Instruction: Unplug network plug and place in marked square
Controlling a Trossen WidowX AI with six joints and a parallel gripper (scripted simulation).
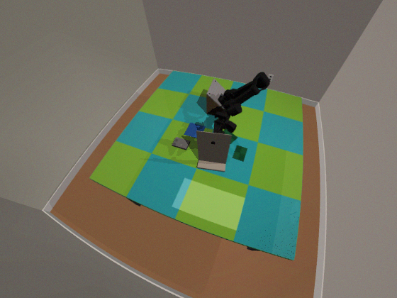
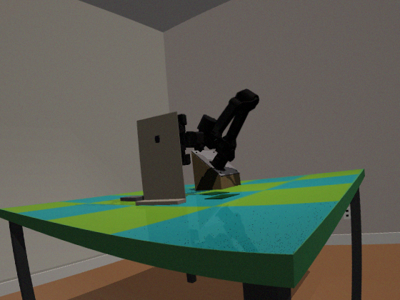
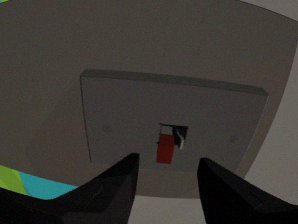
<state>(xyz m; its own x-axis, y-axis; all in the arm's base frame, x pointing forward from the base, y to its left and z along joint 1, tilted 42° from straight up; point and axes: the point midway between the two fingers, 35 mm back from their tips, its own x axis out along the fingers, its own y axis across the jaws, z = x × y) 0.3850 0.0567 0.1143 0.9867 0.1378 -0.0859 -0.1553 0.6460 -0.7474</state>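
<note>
The network plug is 2 cm ahead of my gripper tip and 1 cm to the left of it. Also, from my gripper tip: flat grey block: 24 cm to the right, 21 cm below; grey panel: 8 cm below, 4 cm ahead, 1 cm to the left; dark green board: 21 cm below, 15 cm to the left, 11 cm behind.
</note>
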